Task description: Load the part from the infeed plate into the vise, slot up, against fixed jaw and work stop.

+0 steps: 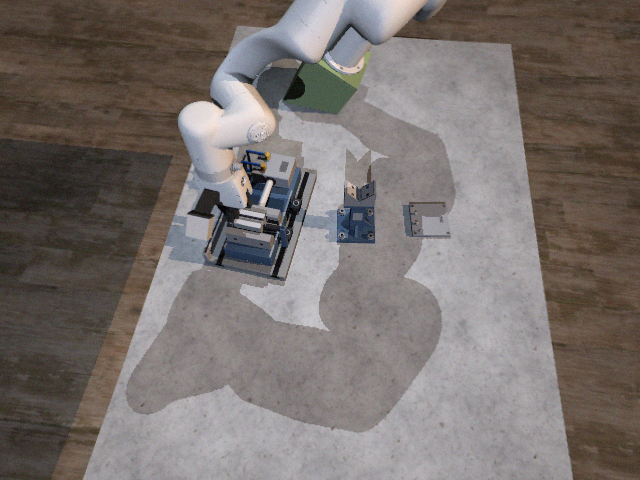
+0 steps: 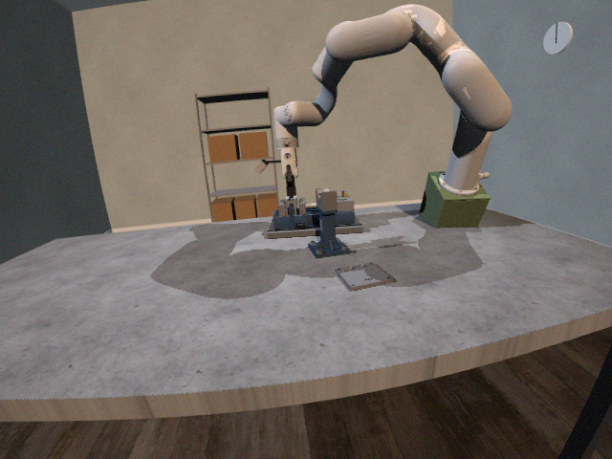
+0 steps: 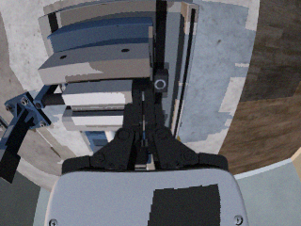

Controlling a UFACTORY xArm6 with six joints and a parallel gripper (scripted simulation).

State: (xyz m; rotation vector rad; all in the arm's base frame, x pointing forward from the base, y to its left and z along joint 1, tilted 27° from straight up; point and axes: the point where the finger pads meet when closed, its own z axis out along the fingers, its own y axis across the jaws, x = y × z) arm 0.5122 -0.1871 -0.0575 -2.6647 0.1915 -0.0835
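Right now my hand is 4 cm to the right of the part and 2 cm above it. The rest, counted from my hand: fixed jaw: 4 cm to the left, 4 cm below, 3 cm ahead; air cylinder rod: 8 cm behind, 5 cm to the left, 4 cm below; blue vise body: 8 cm below, 6 cm behind, 5 cm to the left.
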